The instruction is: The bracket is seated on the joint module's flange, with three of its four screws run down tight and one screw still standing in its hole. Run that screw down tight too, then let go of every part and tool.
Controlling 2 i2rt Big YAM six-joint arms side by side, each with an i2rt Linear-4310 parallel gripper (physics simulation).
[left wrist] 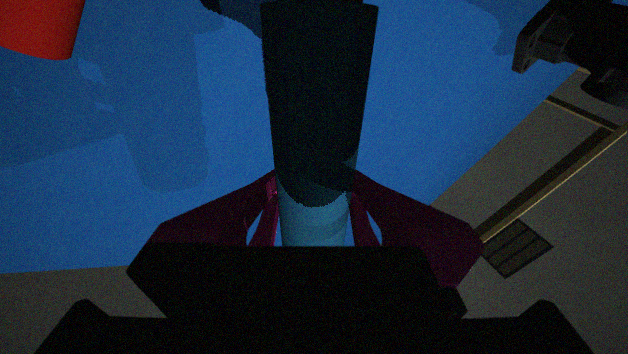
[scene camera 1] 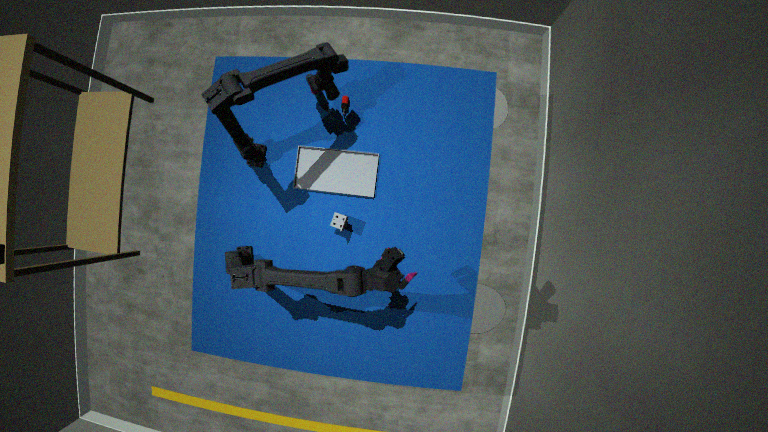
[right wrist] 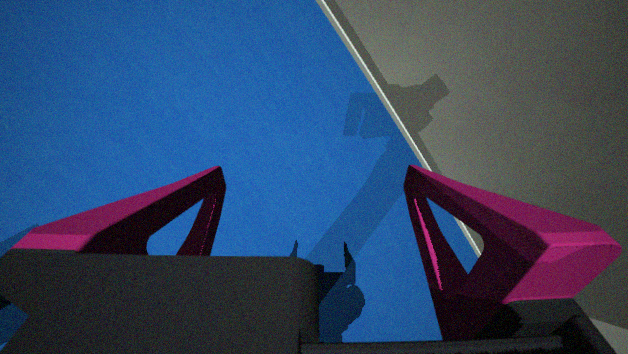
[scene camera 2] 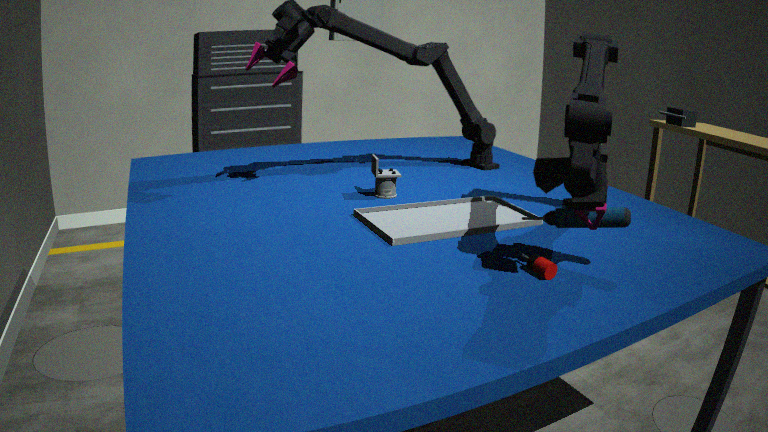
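Where they show: left gripper, fingertip midpoint: (left wrist: 314, 177) (scene camera 1: 316, 91) (scene camera 2: 594, 221); right gripper, fingertip midpoint: (scene camera 1: 408, 263) (right wrist: 314, 175) (scene camera 2: 259, 77); left arm's base, link origin: (left wrist: 546, 24) (scene camera 1: 257, 155); right arm's base, link origin: (scene camera 1: 245, 257) (scene camera 2: 480, 166).
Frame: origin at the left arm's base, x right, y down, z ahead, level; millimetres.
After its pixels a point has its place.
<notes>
The joint module (scene camera 2: 385, 189) {x 207, y -25, z 538 mm} stands upright behind the tray, the pale bracket (scene camera 1: 338, 220) {x 231, y -66, z 525 mm} (scene camera 2: 394, 173) {x 209, y -68, z 514 mm} on top with its plate upright. Dark screw spots show in the bracket; which screw stands proud is too small to tell. My left gripper (scene camera 2: 593, 219) {x -352, y -97, z 280 mm} (left wrist: 314, 177) {x -352, y -97, z 280 mm} is shut on a teal and dark screwdriver (scene camera 2: 617, 217) {x -407, y -123, z 266 mm} (left wrist: 313, 225) {x -363, y -126, z 292 mm}, held level above the table, its thin tip toward the tray's right corner in scene camera 2. My right gripper (scene camera 2: 260, 77) {x 302, y -329, z 872 mm} (right wrist: 314, 175) {x 302, y -329, z 872 mm} is open and empty, high above the table, away from the module.
A white tray (scene camera 1: 337, 171) {x -6, y -4, z 450 mm} (scene camera 2: 393, 241) {x -136, y -10, z 636 mm} lies between the left gripper and the module. A red-ended tool (scene camera 1: 345, 101) {x -358, y -33, z 414 mm} (scene camera 2: 544, 268) {x -383, y -25, z 421 mm} (left wrist: 37, 25) {x -372, y -32, z 400 mm} lies on the blue table (scene camera 2: 241, 300) {x -325, y 0, z 970 mm} near the left gripper. A wooden bench (scene camera 1: 99, 171) and grey cabinet (scene camera 2: 247, 118) stand beyond the table.
</notes>
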